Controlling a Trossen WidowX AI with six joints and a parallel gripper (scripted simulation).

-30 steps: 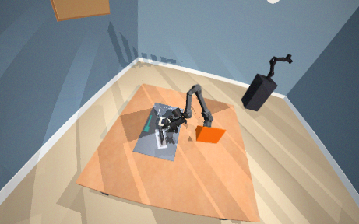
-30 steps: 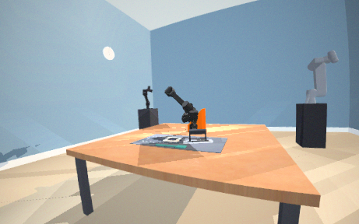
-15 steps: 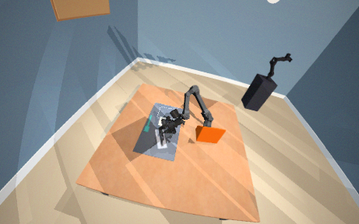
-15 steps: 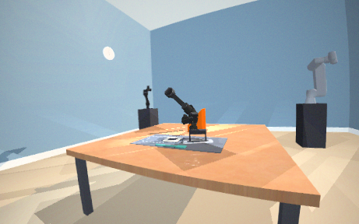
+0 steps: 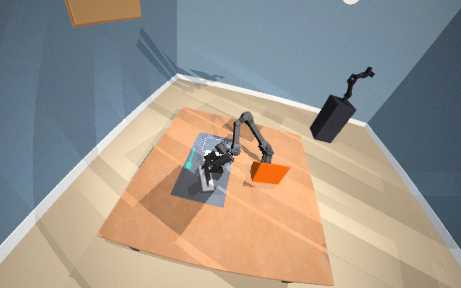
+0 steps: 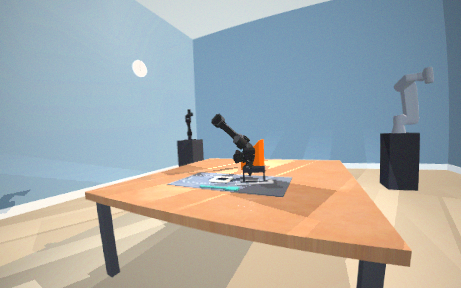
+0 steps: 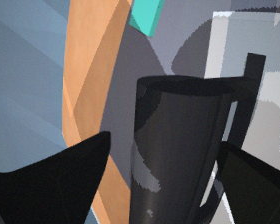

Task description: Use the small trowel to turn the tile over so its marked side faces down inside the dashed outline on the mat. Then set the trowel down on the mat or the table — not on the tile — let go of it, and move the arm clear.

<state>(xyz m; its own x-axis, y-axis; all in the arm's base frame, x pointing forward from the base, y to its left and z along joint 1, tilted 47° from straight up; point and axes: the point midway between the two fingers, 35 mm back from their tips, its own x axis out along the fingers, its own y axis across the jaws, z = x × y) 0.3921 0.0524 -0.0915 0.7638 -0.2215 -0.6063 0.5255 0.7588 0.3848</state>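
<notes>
My gripper tip is 12 cm to the left of the grey mat, 8 cm above it and 1 cm past it. The rest, counted from my gripper tip: flat teal tile: 13 cm ahead, 10 cm to the right, 5 cm below.
</notes>
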